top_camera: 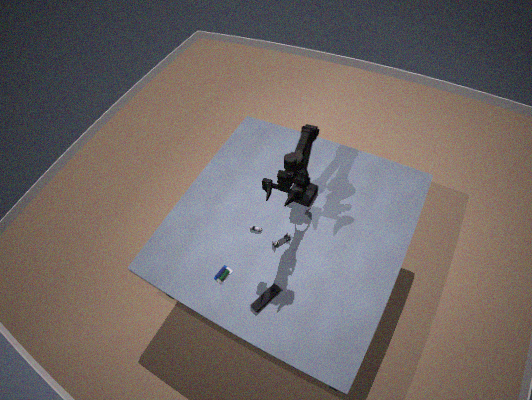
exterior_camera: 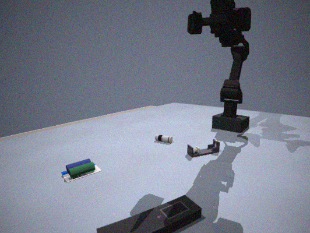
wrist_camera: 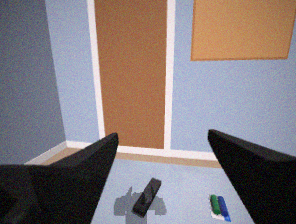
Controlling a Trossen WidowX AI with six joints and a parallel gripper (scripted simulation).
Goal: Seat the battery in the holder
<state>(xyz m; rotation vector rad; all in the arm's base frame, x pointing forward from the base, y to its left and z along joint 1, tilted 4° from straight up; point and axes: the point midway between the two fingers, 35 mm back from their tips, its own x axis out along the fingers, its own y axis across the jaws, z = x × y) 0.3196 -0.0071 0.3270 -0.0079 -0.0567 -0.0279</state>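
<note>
The battery is 38 cm below my gripper tip, 17 cm to the right of it and 5 cm behind it. Also, from my gripper tip: black box 38 cm below, 30 cm ahead, 1 cm to the left.
</note>
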